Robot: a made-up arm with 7 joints.
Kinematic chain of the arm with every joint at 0, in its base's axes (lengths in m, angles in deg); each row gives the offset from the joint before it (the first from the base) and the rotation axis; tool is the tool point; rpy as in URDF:
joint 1: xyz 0 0.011 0.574 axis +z
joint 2: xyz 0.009 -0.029 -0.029 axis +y
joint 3: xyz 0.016 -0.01 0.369 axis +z
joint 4: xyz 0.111 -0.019 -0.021 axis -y
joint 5: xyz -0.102 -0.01 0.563 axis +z
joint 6: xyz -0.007 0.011 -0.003 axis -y
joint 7: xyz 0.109 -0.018 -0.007 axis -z
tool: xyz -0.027 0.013 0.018 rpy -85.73 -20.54 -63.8
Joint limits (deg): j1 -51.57..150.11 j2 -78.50..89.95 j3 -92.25..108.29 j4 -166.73..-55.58 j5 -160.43..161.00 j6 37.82..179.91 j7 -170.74..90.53
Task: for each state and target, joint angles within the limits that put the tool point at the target. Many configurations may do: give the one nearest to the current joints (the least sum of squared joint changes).
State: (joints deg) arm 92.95 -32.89 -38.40 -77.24 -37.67 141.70 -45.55
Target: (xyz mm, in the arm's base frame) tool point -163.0 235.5 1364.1
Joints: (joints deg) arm 109.51 -40.27 8.14 -95.71 -44.35 147.36 -42.91
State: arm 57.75 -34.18 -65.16 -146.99 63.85 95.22 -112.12
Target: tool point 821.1 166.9 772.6
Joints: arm 68.05 2.94 -52.73 -105.57 59.31 95.60 -121.24
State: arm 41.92 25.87 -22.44 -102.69 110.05 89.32 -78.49
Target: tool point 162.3 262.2 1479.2
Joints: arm 55.36 -26.06 6.34 -62.46 111.73 83.35 -78.78
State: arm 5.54 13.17 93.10 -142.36 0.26 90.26 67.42
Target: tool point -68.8 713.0 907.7
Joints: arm 1.99 30.09 108.29 -107.29 -7.02 103.63 55.39
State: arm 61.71 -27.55 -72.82 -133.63 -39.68 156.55 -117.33
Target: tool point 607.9 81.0 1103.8
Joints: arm 70.24 -36.72 -45.58 -114.97 -42.41 159.40 -118.44
